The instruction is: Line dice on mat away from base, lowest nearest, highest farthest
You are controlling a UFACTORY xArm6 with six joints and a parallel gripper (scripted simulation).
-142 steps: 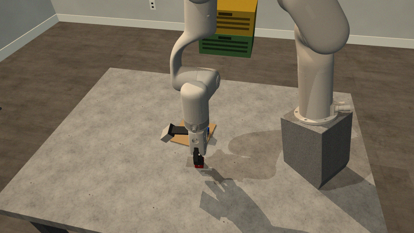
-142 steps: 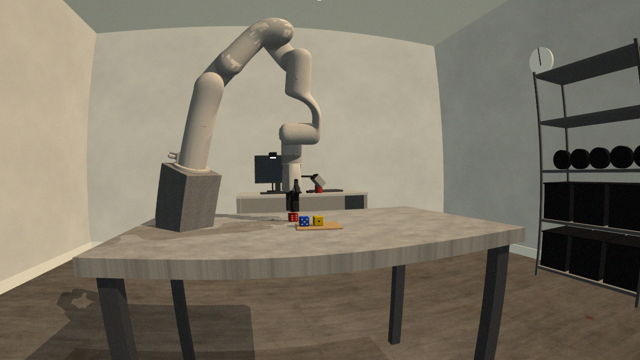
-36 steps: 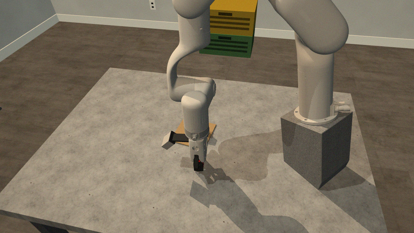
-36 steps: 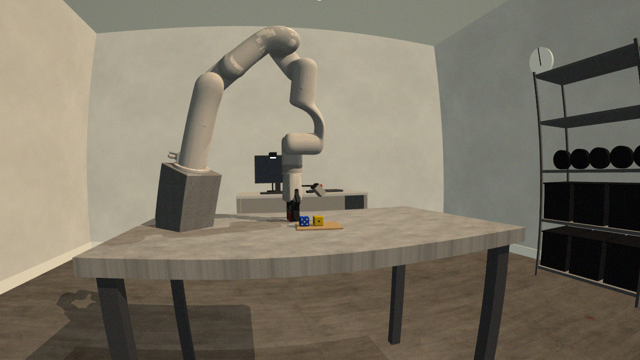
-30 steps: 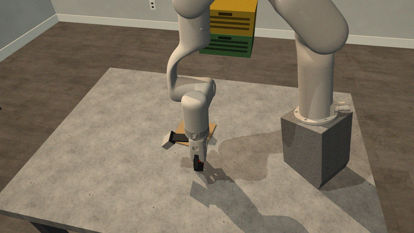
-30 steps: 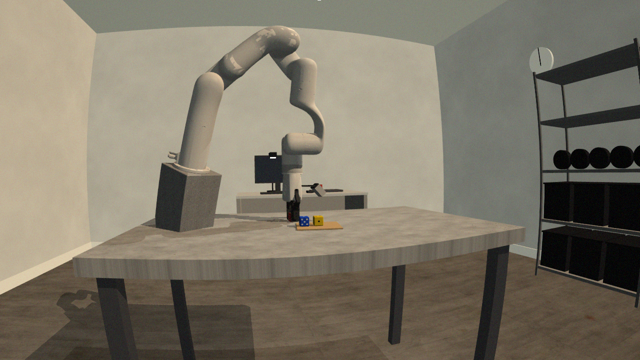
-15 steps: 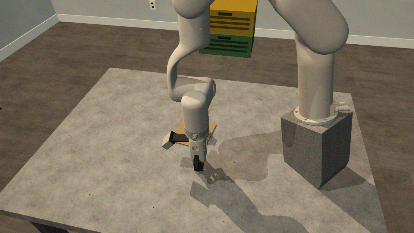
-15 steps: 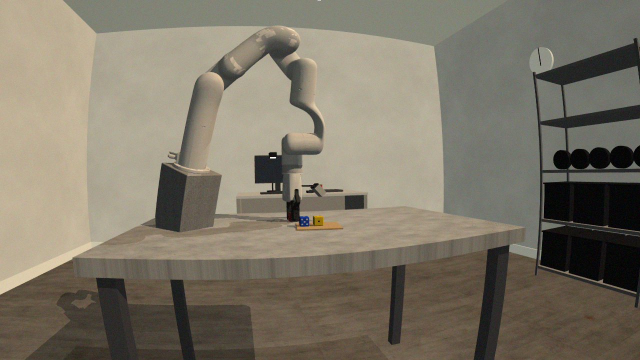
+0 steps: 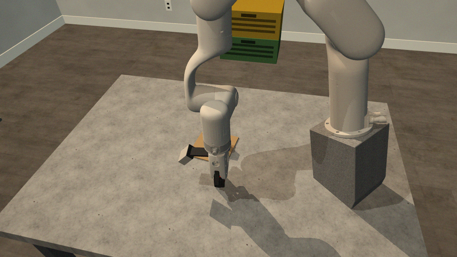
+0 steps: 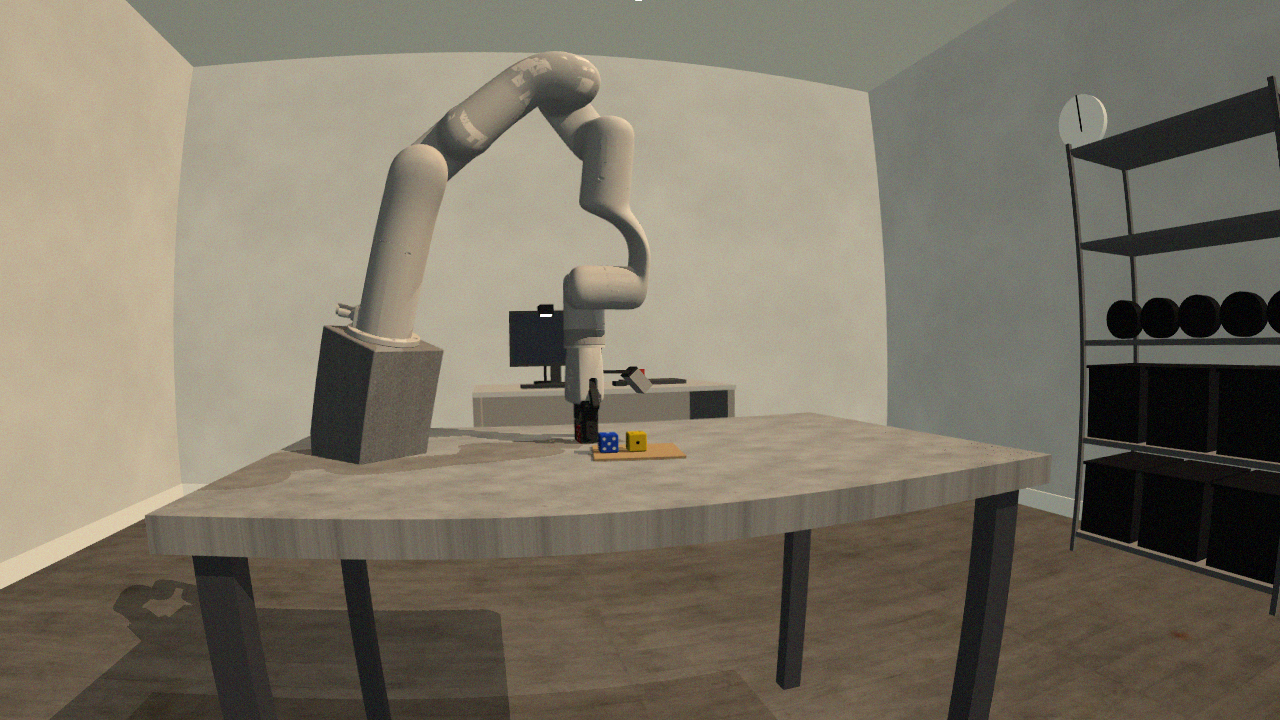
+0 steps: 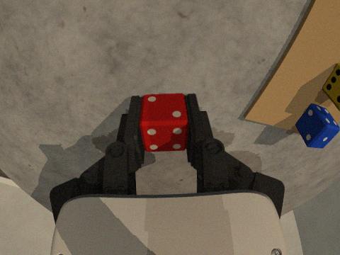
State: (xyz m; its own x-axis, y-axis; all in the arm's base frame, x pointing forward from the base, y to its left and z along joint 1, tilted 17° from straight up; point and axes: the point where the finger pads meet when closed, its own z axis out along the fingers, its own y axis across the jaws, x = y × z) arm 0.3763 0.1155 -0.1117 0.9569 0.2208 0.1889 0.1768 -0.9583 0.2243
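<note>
Now: hand 10 mm above the red die. The rest, counted from my hand: yellow die (70 mm ahead, 140 mm to the right); then blue die (20 mm ahead, 140 mm to the right); then mat (70 mm ahead, 140 mm to the right, 20 mm below).
</note>
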